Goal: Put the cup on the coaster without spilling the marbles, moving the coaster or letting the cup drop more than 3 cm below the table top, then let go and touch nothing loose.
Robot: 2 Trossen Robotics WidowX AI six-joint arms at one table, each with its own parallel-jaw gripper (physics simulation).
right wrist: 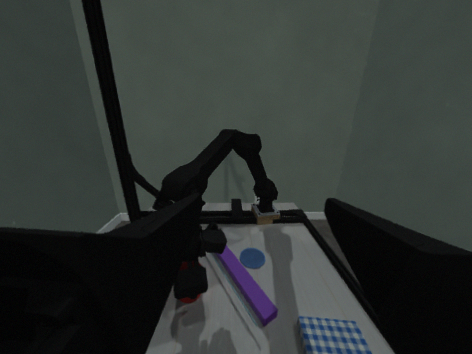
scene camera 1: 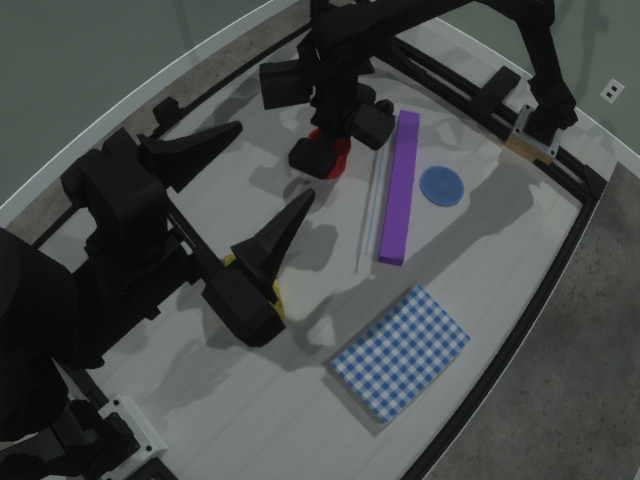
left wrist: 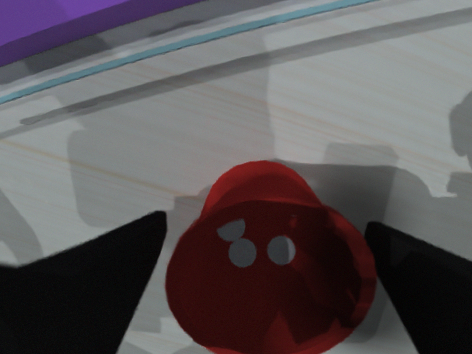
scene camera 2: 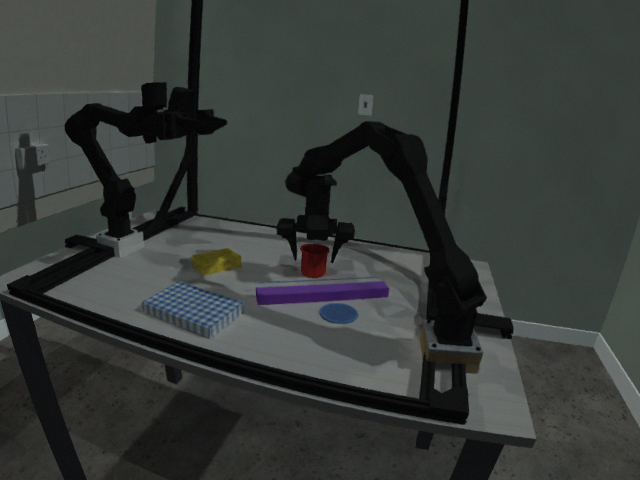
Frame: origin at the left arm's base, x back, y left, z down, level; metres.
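Seen in the pictures: left gripper, between the fingertips: point(scene camera 1: 333, 155) point(left wrist: 266, 226) point(scene camera 2: 313, 261); right gripper, between the fingertips: point(right wrist: 262, 201) point(scene camera 1: 274, 156) point(scene camera 2: 216, 123); left arm's base, origin of its link: point(right wrist: 265, 208) point(scene camera 1: 539, 129) point(scene camera 2: 452, 335); right arm's base, origin of its link: point(scene camera 1: 112, 441) point(scene camera 2: 119, 233).
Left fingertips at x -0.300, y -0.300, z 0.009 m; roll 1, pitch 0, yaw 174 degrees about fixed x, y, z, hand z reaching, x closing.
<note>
Offsets run from my left fingertips to a thing's top centre. "pt": to the spot under its first point.
The red cup {dy -0.010, dx -0.001, dz -0.030 m} point(scene camera 1: 338, 161) point(scene camera 2: 313, 264) point(left wrist: 265, 180) point(right wrist: 189, 300) stands upright on the table, with grey marbles {dy -0.031, dx +0.006, dz +0.015 m} point(left wrist: 242, 252) inside. My left gripper point(scene camera 2: 313, 259) point(left wrist: 266, 226) is open and points down, with one fingertip on each side of the cup near rim height; a narrow gap shows at each side in scene camera 2. The blue round coaster {dy +0.181, dx +0.082, dz +0.034 m} point(scene camera 1: 442, 186) point(scene camera 2: 338, 313) point(right wrist: 252, 258) lies flat and bare beyond the purple bar from the cup. My right gripper point(scene camera 1: 276, 158) is open, empty and high above the table. Part of the cup's inside is hidden.
A long purple bar {dy +0.104, dx +0.037, dz +0.012 m} point(scene camera 1: 400, 191) point(scene camera 2: 320, 292) point(right wrist: 247, 287) lies between cup and coaster. A thin clear strip with a light-blue edge {pt dy +0.099, dx -0.031, dz +0.012 m} point(scene camera 1: 374, 201) point(left wrist: 185, 45) runs along its cup side. A yellow block {dy +0.021, dx -0.253, dz +0.008 m} point(scene camera 1: 279, 299) point(scene camera 2: 217, 260) and a blue-checked block {dy +0.261, dx -0.217, dz +0.013 m} point(scene camera 1: 403, 353) point(scene camera 2: 192, 308) lie farther off.
</note>
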